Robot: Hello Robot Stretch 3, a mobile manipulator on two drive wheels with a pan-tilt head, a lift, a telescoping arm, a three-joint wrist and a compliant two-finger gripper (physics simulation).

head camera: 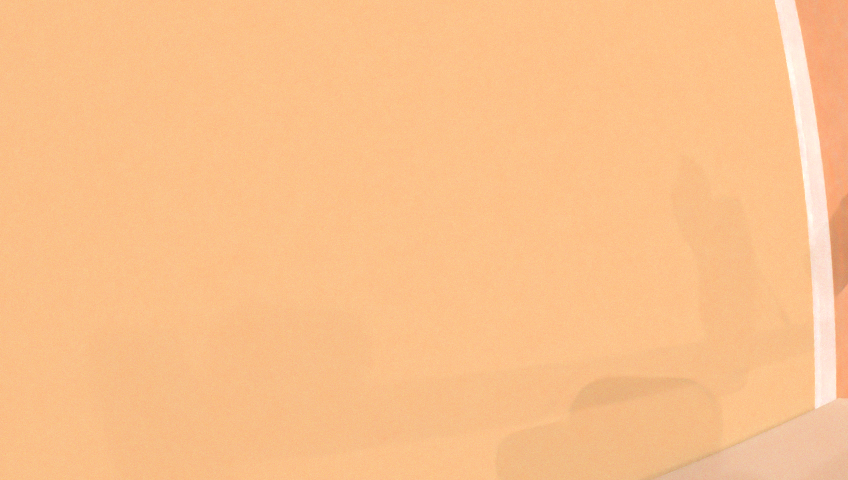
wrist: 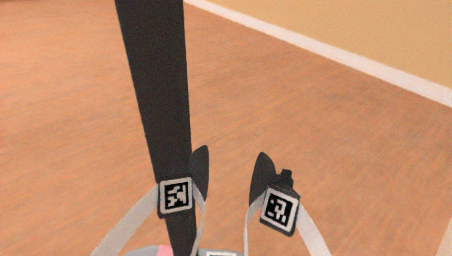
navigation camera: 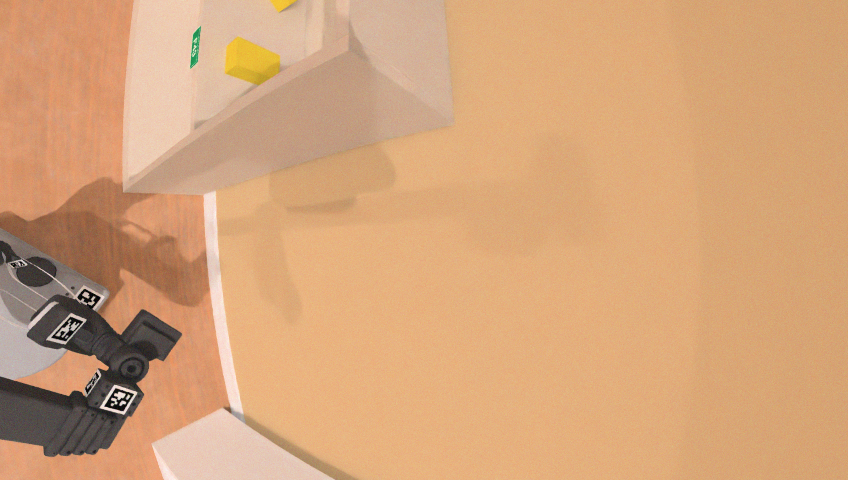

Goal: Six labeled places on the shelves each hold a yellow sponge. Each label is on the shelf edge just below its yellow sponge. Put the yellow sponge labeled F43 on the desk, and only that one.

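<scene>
In the navigation view, a pale shelf unit (navigation camera: 285,124) shows at the upper left. A yellow sponge (navigation camera: 251,59) sits in it near the side panel. A green label (navigation camera: 195,47) is on the shelf edge by that sponge; its text is too small and slanted to read surely. Part of a second yellow sponge (navigation camera: 283,3) shows at the top edge. In the wrist view, my gripper (wrist: 231,167) is open, with bare floor between its fingers. It is away from the sponges. The desk cannot be made out in these views.
A tan wall (head camera: 386,208) (navigation camera: 535,327) with a white baseboard (head camera: 818,267) (navigation camera: 213,267) (wrist: 360,62) stands close by. A pale box-like piece (navigation camera: 220,440) is at the bottom of the navigation view, near my wrist (navigation camera: 127,365). A pale surface (head camera: 785,443) shows at the head view's lower right.
</scene>
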